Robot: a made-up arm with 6 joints. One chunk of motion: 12 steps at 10 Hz.
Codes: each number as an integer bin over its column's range. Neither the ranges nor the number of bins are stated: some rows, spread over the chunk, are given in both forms.
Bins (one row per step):
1: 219 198 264 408 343 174
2: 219 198 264 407 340 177
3: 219 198 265 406 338 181
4: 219 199 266 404 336 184
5: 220 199 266 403 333 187
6: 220 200 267 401 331 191
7: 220 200 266 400 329 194
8: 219 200 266 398 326 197
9: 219 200 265 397 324 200
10: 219 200 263 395 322 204
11: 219 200 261 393 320 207
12: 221 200 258 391 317 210
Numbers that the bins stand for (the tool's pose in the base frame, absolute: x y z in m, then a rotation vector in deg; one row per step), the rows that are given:
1: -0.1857 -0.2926 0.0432 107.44 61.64 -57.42
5: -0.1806 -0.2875 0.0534 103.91 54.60 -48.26
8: -0.1857 -0.2824 0.0534 100.39 49.67 -41.21
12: -0.1755 -0.2824 0.0127 95.46 43.33 -32.05
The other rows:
2: -0.1857 -0.2926 0.0432 106.73 59.53 -55.30
3: -0.1857 -0.2926 0.0483 106.03 58.12 -52.49
4: -0.1857 -0.2875 0.0534 104.62 56.71 -50.37
6: -0.1806 -0.2824 0.0585 102.50 53.19 -45.44
7: -0.1806 -0.2824 0.0534 101.80 51.78 -43.33
9: -0.1857 -0.2824 0.0483 99.69 48.26 -39.10
10: -0.1857 -0.2824 0.0382 98.28 46.85 -36.28
11: -0.1857 -0.2824 0.0280 96.87 45.44 -34.17

